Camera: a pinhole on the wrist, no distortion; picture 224 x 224 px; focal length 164.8 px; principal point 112.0 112.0 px. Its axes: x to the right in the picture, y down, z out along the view. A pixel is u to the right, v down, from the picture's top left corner.
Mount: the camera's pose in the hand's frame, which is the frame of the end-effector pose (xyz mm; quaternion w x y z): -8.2 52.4 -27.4 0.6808 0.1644 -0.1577 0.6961
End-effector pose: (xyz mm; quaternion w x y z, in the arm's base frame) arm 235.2 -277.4 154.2 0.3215 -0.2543 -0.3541 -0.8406
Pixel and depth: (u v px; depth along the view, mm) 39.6 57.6 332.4
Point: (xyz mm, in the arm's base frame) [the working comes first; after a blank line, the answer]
In the camera's frame: -146.0 -109.7 332.4

43.0 -39.8 256.4
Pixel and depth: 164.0 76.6 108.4
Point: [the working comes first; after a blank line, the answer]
In the camera's frame: 34.2 -23.3 108.4

267.1 -238.1 232.6
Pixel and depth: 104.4 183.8 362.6
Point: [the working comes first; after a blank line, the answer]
In the camera's frame: -16.7 158.0 362.6

308.5 70.1 174.3
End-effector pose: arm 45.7 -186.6 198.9 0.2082 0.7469 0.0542 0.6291
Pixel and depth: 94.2 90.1 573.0
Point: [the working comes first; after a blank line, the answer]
In the camera's frame: -61.9 -76.1 573.0

548.7 -39.7 117.1
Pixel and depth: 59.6 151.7 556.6
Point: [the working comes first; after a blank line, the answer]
In the camera's frame: -177.0 134.1 556.6

462.3 -4.0 -104.2
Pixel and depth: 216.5 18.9 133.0
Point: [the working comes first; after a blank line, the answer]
In the camera's frame: 84.3 -75.1 133.0

170.5 -259.0 271.7
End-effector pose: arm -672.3 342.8 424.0 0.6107 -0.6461 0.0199 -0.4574
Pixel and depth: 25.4 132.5 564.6
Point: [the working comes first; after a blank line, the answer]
In the camera's frame: -296.7 70.2 564.6

-744.3 766.3 820.1
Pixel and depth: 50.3 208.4 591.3
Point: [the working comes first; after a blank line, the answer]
In the camera's frame: -221.4 345.9 591.3

-842.7 960.6 633.2
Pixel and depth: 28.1 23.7 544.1
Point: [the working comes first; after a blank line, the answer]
In the camera's frame: -277.0 -291.5 544.1

-522.8 537.8 994.5
